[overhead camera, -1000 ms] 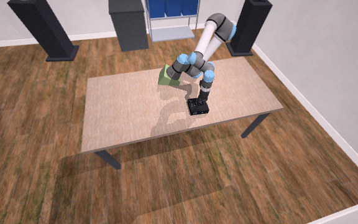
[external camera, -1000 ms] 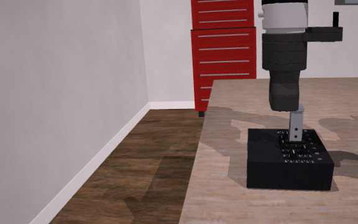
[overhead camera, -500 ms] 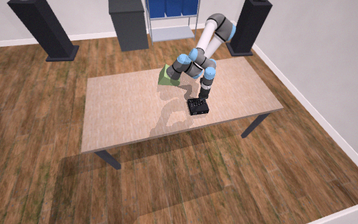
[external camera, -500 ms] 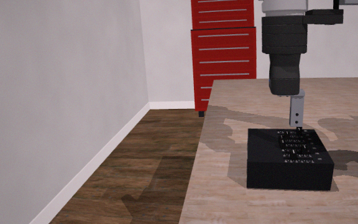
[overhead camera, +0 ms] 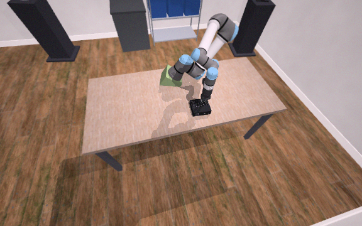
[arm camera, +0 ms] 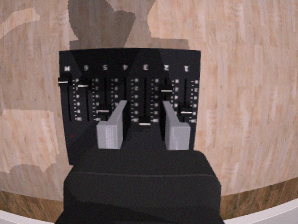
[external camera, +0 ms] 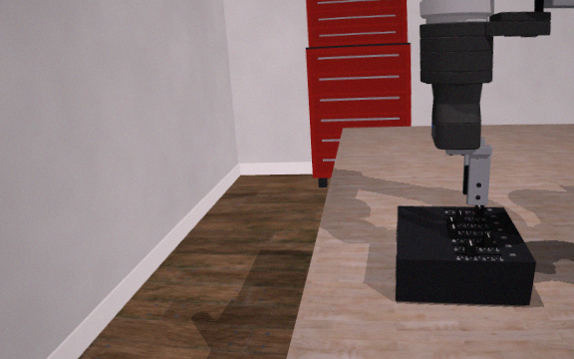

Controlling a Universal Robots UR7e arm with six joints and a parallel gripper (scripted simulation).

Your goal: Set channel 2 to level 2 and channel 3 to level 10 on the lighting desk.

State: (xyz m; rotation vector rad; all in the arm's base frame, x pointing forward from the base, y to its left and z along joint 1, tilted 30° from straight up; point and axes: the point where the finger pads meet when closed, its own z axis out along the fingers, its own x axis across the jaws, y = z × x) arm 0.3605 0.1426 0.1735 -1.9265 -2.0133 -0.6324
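Now: the channel 3 cap 5 cm below my hand and 2 cm ahead of it. Also, from my hand: channel 2 fader (5 cm below, 2 cm to the left, 2 cm behind); channel 1 fader (5 cm below, 4 cm to the left, 1 cm ahead).
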